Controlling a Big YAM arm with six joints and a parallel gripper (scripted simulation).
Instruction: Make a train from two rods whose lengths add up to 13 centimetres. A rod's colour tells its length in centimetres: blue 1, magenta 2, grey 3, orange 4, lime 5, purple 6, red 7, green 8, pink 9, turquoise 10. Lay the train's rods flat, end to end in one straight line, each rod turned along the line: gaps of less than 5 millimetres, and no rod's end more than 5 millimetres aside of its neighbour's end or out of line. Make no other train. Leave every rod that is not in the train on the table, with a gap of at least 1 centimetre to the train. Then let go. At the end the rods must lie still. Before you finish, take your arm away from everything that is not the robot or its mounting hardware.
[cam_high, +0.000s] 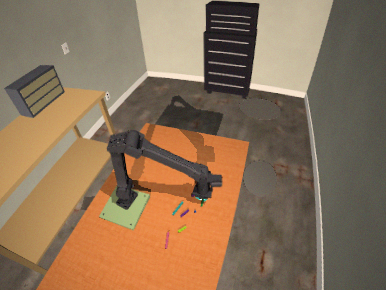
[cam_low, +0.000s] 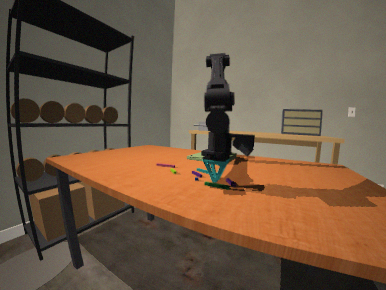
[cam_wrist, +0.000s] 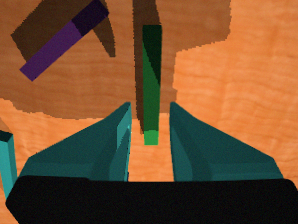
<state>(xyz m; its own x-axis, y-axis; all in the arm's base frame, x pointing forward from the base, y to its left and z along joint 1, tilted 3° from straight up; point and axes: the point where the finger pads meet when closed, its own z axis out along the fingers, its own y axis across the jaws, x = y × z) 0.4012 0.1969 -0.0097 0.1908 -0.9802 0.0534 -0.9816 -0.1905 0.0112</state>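
Now: hand 20 mm above the green rod. The rest, counted from my hand: tiny blue rod 10 mm behind, 80 mm to the right, 20 mm below; turquoise rod 110 mm behind, 100 mm to the right, 20 mm below; lime rod 20 mm behind, 210 mm to the right, 20 mm below.
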